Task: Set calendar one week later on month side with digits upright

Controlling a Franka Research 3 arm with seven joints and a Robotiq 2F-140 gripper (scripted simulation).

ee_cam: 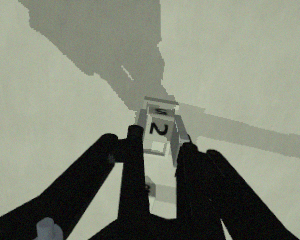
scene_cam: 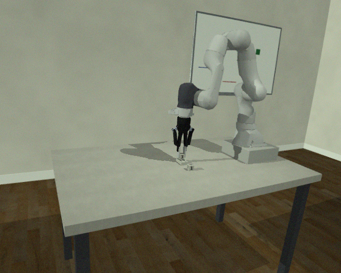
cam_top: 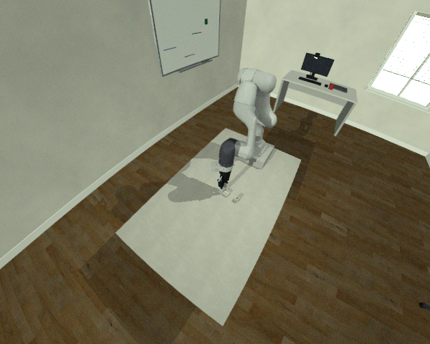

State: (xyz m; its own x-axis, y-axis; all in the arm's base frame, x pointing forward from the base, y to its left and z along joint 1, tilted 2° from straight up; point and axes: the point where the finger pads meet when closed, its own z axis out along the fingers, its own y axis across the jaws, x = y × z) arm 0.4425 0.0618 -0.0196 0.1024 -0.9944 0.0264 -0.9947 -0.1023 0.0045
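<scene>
My gripper is now 20 mm to the right of the white tray and 50 mm above it. From my hand the other things lie so: date cube: 10 mm behind, 120 mm to the left, 50 mm below.
</scene>
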